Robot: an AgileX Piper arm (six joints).
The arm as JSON. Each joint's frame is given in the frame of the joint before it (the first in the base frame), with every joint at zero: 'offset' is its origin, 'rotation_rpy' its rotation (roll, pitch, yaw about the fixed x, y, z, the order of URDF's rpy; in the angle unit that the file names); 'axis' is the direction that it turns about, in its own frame. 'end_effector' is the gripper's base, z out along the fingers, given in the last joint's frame.
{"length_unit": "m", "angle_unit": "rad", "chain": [
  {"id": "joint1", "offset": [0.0, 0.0, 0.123], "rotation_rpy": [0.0, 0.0, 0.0], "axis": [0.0, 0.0, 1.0]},
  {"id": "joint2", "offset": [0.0, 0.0, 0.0], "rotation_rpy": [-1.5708, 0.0, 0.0], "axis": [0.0, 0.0, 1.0]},
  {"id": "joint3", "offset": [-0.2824, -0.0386, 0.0], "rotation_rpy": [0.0, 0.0, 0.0], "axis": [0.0, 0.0, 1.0]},
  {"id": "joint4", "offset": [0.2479, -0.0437, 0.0], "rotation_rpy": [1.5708, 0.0, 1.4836], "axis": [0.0, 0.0, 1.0]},
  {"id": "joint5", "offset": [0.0, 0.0, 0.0], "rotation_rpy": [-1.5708, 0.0, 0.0], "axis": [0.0, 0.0, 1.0]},
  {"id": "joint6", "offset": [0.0, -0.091, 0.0], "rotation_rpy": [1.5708, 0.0, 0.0], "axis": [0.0, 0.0, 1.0]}
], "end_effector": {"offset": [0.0, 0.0, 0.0], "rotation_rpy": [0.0, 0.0, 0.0]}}
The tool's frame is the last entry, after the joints.
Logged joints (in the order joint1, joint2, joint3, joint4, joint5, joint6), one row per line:
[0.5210, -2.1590, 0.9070, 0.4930, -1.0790, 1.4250]
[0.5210, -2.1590, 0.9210, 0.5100, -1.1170, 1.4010]
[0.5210, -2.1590, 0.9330, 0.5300, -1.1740, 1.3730]
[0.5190, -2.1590, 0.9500, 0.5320, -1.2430, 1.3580]
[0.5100, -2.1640, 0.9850, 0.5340, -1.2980, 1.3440]
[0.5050, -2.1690, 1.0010, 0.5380, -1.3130, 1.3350]
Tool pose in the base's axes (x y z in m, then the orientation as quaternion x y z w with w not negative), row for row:
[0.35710, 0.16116, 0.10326, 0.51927, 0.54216, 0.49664, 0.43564]
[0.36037, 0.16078, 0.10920, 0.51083, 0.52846, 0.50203, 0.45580]
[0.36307, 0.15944, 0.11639, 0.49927, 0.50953, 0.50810, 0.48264]
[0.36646, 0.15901, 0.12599, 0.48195, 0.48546, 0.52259, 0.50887]
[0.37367, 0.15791, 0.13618, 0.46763, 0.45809, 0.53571, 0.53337]
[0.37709, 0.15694, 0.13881, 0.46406, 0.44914, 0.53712, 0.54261]
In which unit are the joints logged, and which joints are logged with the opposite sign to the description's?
The joints are logged in radians. Opposite sign: joint2, joint3.
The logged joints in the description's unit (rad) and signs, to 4 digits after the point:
[0.5210, 2.1590, -0.9070, 0.4930, -1.0790, 1.4250]
[0.5210, 2.1590, -0.9210, 0.5100, -1.1170, 1.4010]
[0.5210, 2.1590, -0.9330, 0.5300, -1.1740, 1.3730]
[0.5190, 2.1590, -0.9500, 0.5320, -1.2430, 1.3580]
[0.5100, 2.1640, -0.9850, 0.5340, -1.2980, 1.3440]
[0.5050, 2.1690, -1.0010, 0.5380, -1.3130, 1.3350]

